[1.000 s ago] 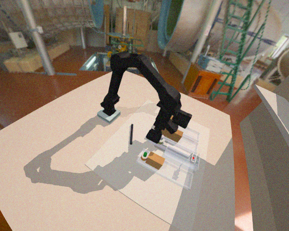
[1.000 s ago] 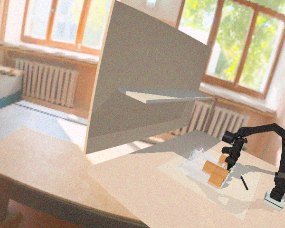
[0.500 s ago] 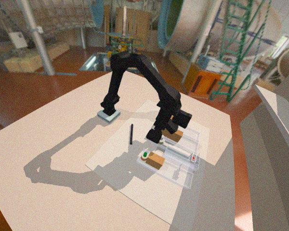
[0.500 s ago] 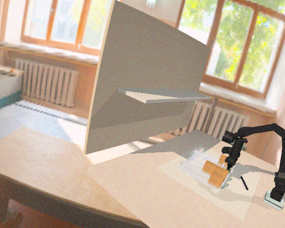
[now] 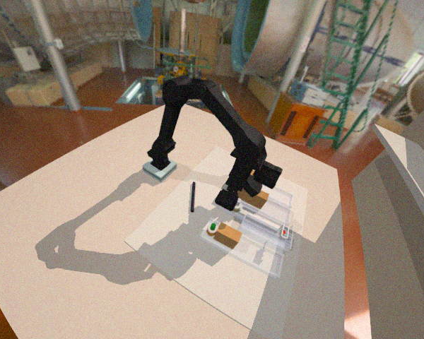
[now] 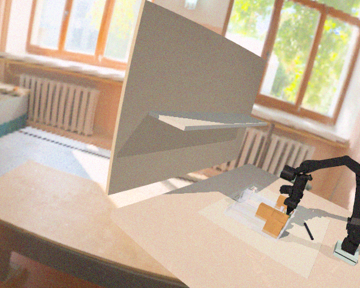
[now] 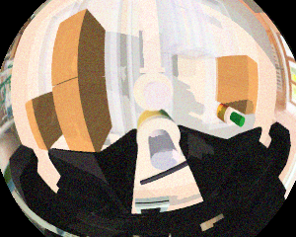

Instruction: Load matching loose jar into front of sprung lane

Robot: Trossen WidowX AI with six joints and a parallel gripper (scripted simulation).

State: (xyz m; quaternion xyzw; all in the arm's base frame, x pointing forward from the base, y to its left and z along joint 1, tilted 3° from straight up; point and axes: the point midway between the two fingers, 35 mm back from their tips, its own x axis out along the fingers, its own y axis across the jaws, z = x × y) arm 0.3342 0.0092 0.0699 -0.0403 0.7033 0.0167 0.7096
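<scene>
The thin black stick is 13 cm behind my gripper tip, 5 cm below it and 4 cm to the right of it. Also, from my gripper tip: shelf 51 cm ahead, 31 cm above, 3 cm to the left; red mark 22 cm ahead, 2 cm to the right, 1 cm above.
</scene>
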